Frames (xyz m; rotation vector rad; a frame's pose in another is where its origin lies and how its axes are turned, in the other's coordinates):
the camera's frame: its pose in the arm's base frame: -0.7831 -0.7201 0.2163 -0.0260 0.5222 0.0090
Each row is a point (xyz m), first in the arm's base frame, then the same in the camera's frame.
Working: the arm's base frame: its pose in the camera's frame: 0.7880 0.7128 0.2226 0.0260 -0.5222 -0.0090

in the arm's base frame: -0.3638 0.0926 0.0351
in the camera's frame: 0.4554 0.8101 0.0741
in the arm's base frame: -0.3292 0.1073 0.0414
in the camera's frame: 0.4823 0.8241 0.0972
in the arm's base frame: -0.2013 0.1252 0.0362
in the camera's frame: 0.5957 0.8402 0.1570
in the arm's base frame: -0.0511 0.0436 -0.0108
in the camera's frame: 0.7492 0.7574 0.1889
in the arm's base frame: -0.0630 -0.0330 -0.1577
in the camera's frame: 0.8120 0.6843 0.0537
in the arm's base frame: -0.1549 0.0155 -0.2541
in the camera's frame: 0.7806 0.7364 -0.0744
